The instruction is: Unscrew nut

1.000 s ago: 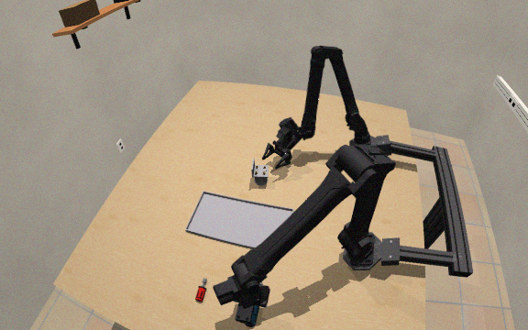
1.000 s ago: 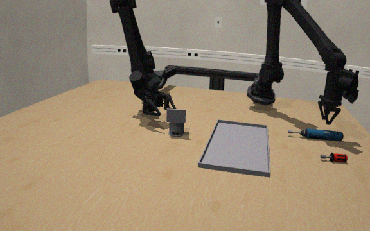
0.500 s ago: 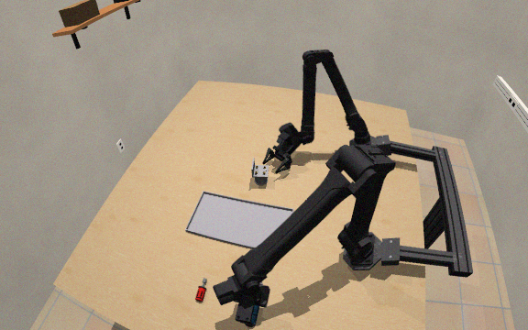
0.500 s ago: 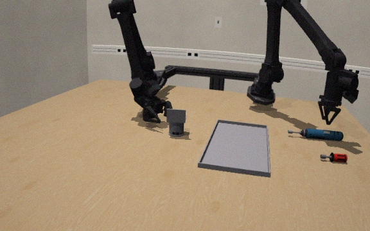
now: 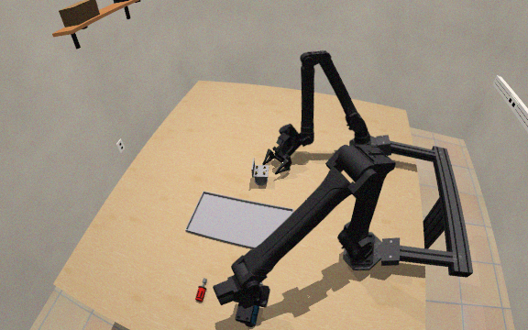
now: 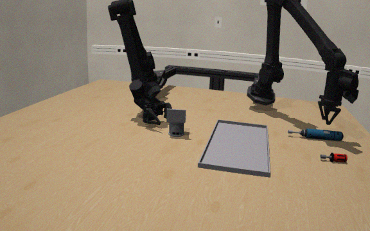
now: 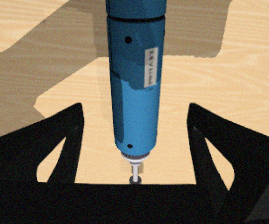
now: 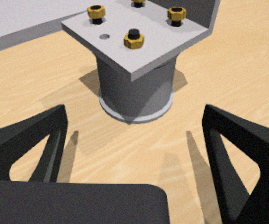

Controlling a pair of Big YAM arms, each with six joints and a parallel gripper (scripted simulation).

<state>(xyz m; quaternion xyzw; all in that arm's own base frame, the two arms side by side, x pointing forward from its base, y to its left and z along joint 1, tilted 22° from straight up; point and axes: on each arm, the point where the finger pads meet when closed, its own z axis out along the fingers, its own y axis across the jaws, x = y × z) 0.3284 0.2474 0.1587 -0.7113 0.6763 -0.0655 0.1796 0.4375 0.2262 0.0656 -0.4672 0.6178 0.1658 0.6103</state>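
Right now my right hand is 50 mm to the right of the grey bracket, 30 mm below it and 30 mm short of it. From my right hand the other things lie so: shallow grey tray 290 mm to the left, 70 mm ahead, 30 mm below; then small red-handled screwdriver 640 mm to the left, 120 mm ahead, 20 mm below.
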